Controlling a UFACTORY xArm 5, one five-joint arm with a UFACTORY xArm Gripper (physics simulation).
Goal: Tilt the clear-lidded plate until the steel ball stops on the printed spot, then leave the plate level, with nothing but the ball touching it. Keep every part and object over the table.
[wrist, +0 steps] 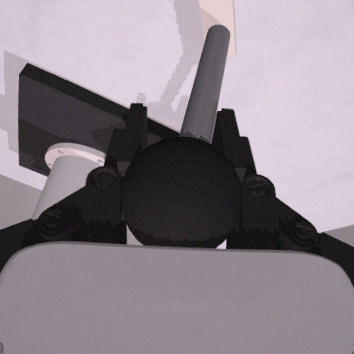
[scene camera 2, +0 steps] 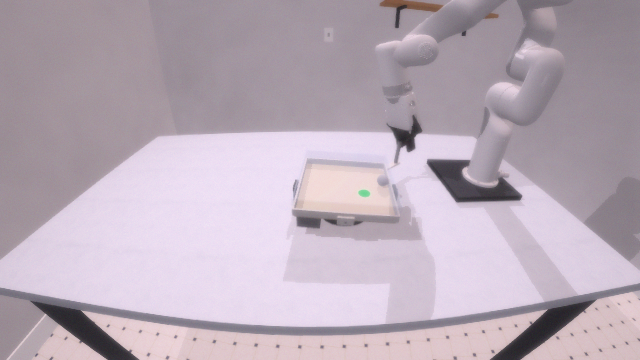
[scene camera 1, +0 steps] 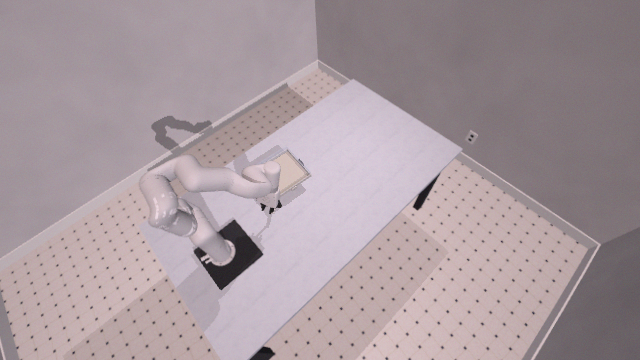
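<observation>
The clear-lidded plate (scene camera 1: 292,172) (scene camera 2: 320,215), a shallow beige tray, stands above the table on a dark round base (scene camera 2: 343,222). Its exact tilt is hard to tell. The steel ball (scene camera 2: 382,180) lies inside beside the right wall, right of and behind the green printed spot (scene camera 2: 364,193) and apart from it. My gripper (scene camera 1: 271,209) (scene camera 2: 404,142) (wrist: 179,129) is shut on a black ball knob (wrist: 181,192) by the plate's back right corner. A grey rod (scene camera 2: 397,154) (wrist: 207,82) runs from the knob down to a beige piece (wrist: 224,12); its joint with the plate is unclear.
The white table (scene camera 1: 350,165) (scene camera 2: 175,215) carries the arm's black base plate (scene camera 1: 245,245) (scene camera 2: 445,181) (wrist: 55,110), right of the tray in the second scene view. A dark block (scene camera 2: 308,222) shows under the tray's front left corner. A wooden shelf (scene camera 2: 415,6) hangs on the wall.
</observation>
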